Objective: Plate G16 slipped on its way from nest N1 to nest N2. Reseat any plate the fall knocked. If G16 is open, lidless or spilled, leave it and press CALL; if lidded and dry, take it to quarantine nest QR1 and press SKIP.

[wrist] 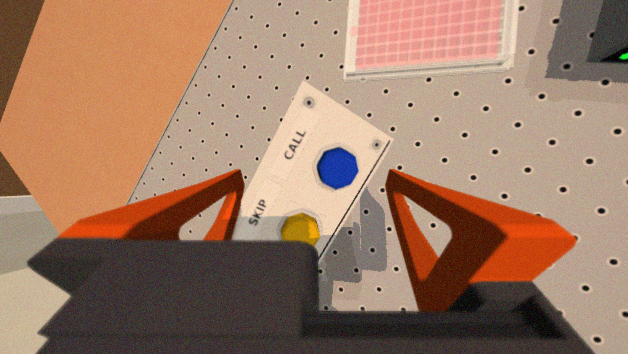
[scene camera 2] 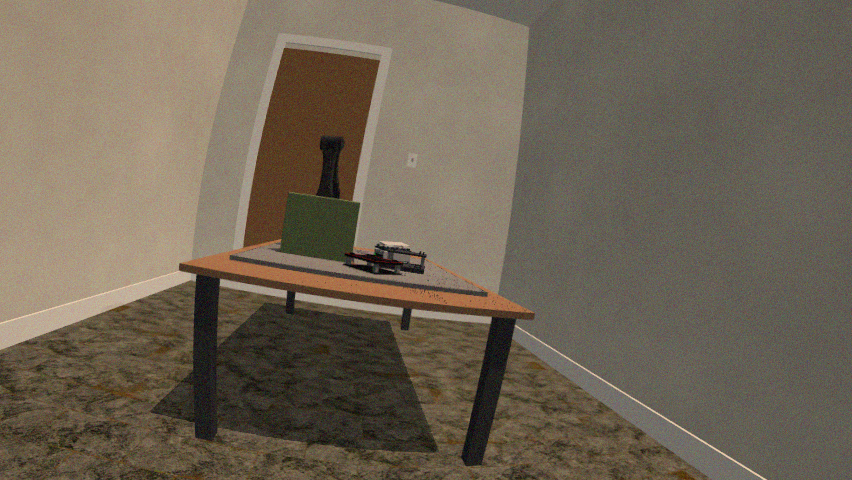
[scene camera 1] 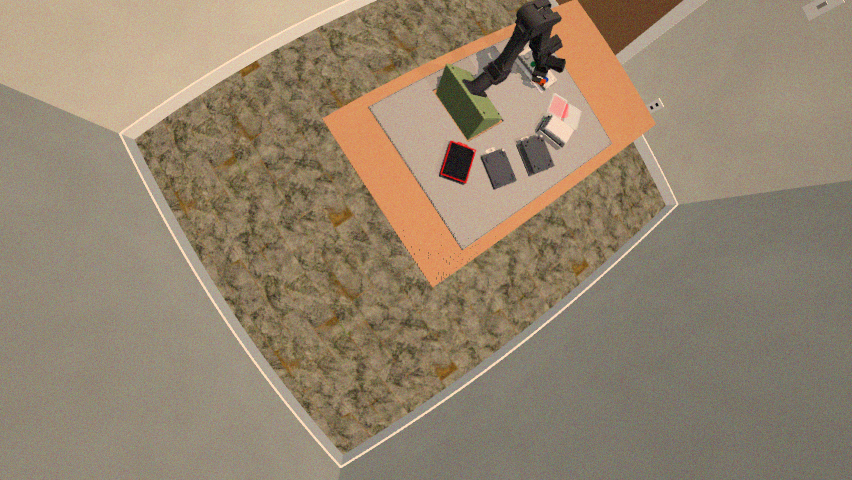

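Where they show: gripper, fingertip midpoint: (wrist: 314,177) (scene camera 1: 545,76); arm's base at its link origin: (scene camera 2: 318,220) (scene camera 1: 474,89).
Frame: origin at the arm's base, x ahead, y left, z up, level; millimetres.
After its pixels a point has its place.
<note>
A plate with pink wells (wrist: 430,32) @(x 225, y 429, z -122 mm) (scene camera 1: 558,106) @(x 236, y 441, z -119 mm) lies on the grey board, beyond the button panel; its label does not show, and I cannot tell whether it is G16. A pale flat piece (scene camera 1: 572,115) @(x 313, y 494, z -124 mm) lies against it. The white button panel (wrist: 325,117) @(x 116, y 440, z -59 mm) has a blue button (wrist: 338,168) @(x 95, y 415, z -62 mm) beside CALL and a yellow button (wrist: 300,230) @(x 48, y 412, z -61 mm) beside SKIP. My gripper (wrist: 314,177) @(x 81, y 425, z -65 mm) (scene camera 1: 541,80) @(x 81, y 425, z -65 mm) is open and empty above the panel, its fingertips on either side of it. A red-rimmed black nest (scene camera 1: 457,162) @(x 223, y -217, z -92 mm) and two dark nests (scene camera 1: 498,168) @(x 341, y -54, z -114 mm) (scene camera 1: 535,156) @(x 387, y 124, z -75 mm) stand in a row.
A green upright block (scene camera 1: 465,102) @(x 44, y -94, z 37 mm) (scene camera 2: 320,226) @(x 21, y -94, z -18 mm) stands on the grey board (scene camera 1: 411,119) @(x -61, y -271, z -132 mm) near the arm. A white-topped unit (scene camera 1: 558,129) @(x 338, y 304, z -56 mm) stands beside the pink plate. A dark device (wrist: 575,50) with a green light shows at the wrist view's upper right. The orange table (scene camera 1: 387,184) @(x 136, y -524, z -145 mm) surrounds the board.
</note>
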